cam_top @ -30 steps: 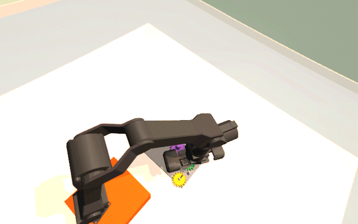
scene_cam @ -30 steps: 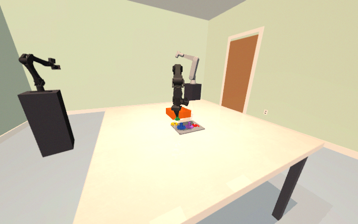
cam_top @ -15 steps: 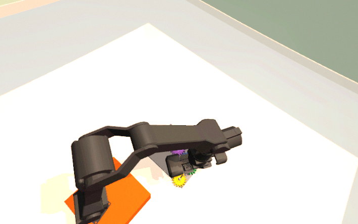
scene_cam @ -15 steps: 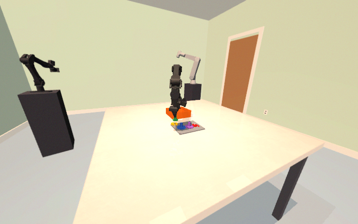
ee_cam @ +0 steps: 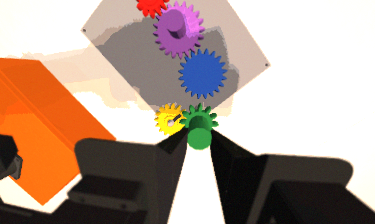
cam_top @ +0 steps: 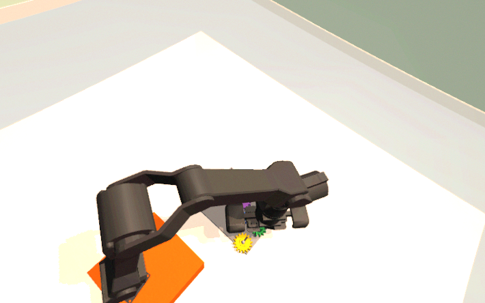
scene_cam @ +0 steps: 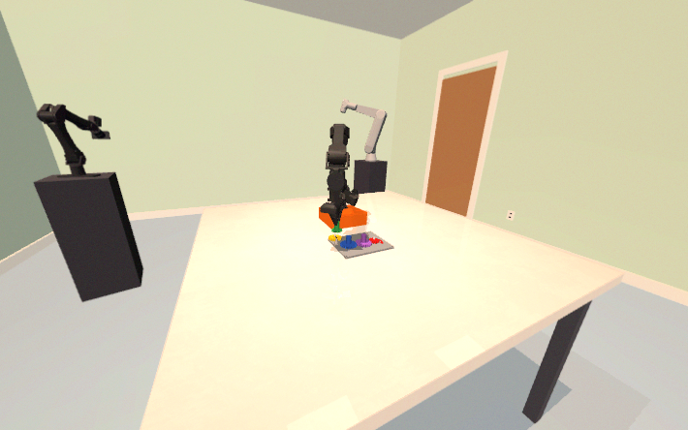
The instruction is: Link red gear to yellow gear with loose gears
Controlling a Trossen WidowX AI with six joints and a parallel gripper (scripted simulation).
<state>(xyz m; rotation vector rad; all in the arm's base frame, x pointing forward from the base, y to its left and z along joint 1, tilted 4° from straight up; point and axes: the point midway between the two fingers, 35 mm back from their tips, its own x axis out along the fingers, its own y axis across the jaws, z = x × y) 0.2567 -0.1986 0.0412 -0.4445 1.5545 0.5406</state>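
The blue gear lies 40 mm ahead of my gripper tip, 30 mm to the left of it and 60 mm below it. Also, from my gripper tip: small green gear 10 mm below; yellow gear 40 mm behind, 20 mm to the left, 70 mm below; purple gear 60 mm ahead, 90 mm to the left, 60 mm below.
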